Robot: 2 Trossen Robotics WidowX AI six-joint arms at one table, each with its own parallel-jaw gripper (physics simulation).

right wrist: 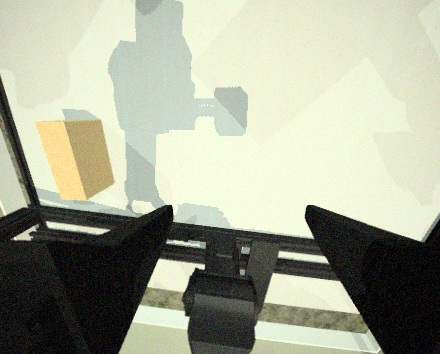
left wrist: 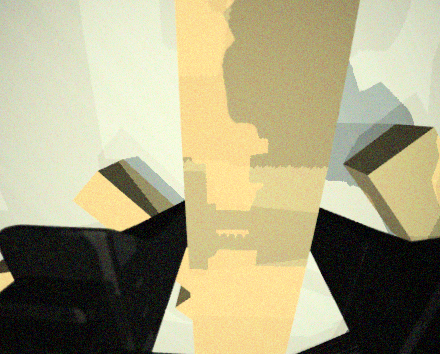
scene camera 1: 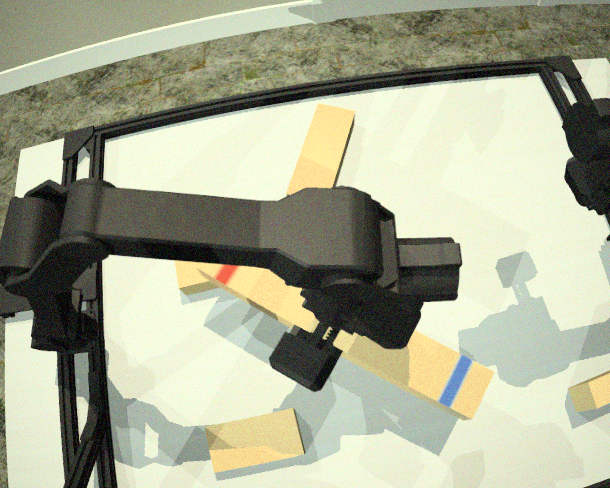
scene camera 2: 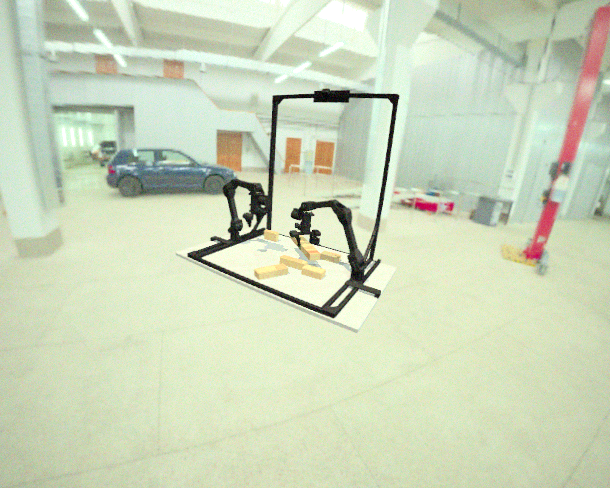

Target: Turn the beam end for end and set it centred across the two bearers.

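Seen in the pictures: left gripper, between the fingertips: (left wrist: 245, 206); right gripper, between the fingertips: (right wrist: 238, 211) (scene camera 2: 254, 225); left arm's base, origin of its link: (scene camera 1: 77, 332) (scene camera 2: 356, 279); right arm's base, origin of its link: (right wrist: 223, 251) (scene camera 2: 234, 239).
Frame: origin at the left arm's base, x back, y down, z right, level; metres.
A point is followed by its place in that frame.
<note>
The beam (scene camera 1: 434, 365) @(x -0.484, y -0.098, z 0.141 m) (scene camera 2: 310, 252) @(x -0.274, y -0.100, z -0.054 m) (left wrist: 208, 140) @(x -0.428, y -0.098, z 0.074 m) is a long tan plank with a red stripe near its upper-left end and a blue stripe near its lower-right end. It lies diagonally and casts a shadow on the table below. My left gripper (scene camera 1: 339, 339) @(x -0.381, y -0.074, z 0.061 m) (scene camera 2: 303, 237) @(x -0.381, y -0.074, z 0.061 m) (left wrist: 245, 206) @(x -0.381, y -0.074, z 0.061 m) is shut on the beam near its middle. One tan bearer block (scene camera 1: 324, 140) @(x -0.423, y -0.019, z -0.239 m) lies at the back, partly under my arm. Another block (scene camera 1: 188, 278) @(x -0.191, y -0.019, z -0.050 m) shows under the beam's red end. My right gripper (right wrist: 238, 211) @(x -0.738, y -0.143, z 0.002 m) (scene camera 2: 247, 218) @(x -0.738, y -0.143, z 0.002 m) is open and empty, far from the beam, near the frame rail.
A short tan block (scene camera 1: 255, 441) @(x -0.254, y -0.019, z 0.189 m) lies near the front edge. In the left wrist view, blocks (left wrist: 110, 200) @(x -0.440, y -0.025, z -0.047 m) (left wrist: 380, 182) @(x -0.295, y -0.019, z 0.159 m) show on both sides of the beam. A block (right wrist: 76, 158) @(x -0.752, y -0.041, z 0.208 m) lies left of my right gripper. A black frame (scene camera 1: 255, 99) @(x -0.325, y -0.001, z -0.362 m) borders the table.
</note>
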